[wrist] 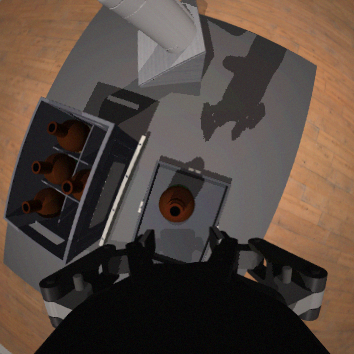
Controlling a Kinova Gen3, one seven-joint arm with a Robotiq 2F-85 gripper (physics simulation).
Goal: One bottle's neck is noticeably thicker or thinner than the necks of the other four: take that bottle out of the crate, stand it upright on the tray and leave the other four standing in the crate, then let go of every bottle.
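Seen in the pictures: gripper, fingertip midpoint: (181,237); arm's base, link origin: (179,36).
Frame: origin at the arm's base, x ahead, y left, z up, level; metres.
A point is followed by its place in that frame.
Observation:
A brown bottle (176,204) {x 0.367, y 0.098, z 0.066 m} stands upright on the grey tray (212,237), its neck pointing up toward the camera. The dark crate (73,251) {x 0.517, y -0.067, z 0.062 m} at the left holds four brown bottles: one at the top (72,135) {x 0.300, y -0.149, z 0.029 m}, one in the middle (59,168) {x 0.375, y -0.162, z 0.026 m}, one at the right side (80,186) {x 0.393, y -0.089, z 0.043 m} and one at the bottom (48,202) {x 0.457, y -0.174, z 0.026 m}. They stand in its compartments. My gripper (181,237) {x 0.379, y 0.112, z 0.171 m} is open and empty, its fingers apart and above the near part of the tray, clear of the bottle on it.
A pale strip (123,190) {x 0.396, y -0.040, z -0.073 m} lies between the crate and the tray. The robot's base block (172,67) {x 0.078, y 0.004, z -0.023 m} with the grey arm (155,22) {x 0.058, y -0.027, z 0.087 m} stands at the top on the grey table (280,125) {x 0.110, y 0.323, z -0.094 m}. Shadows of the arm fall on the table at the upper right.

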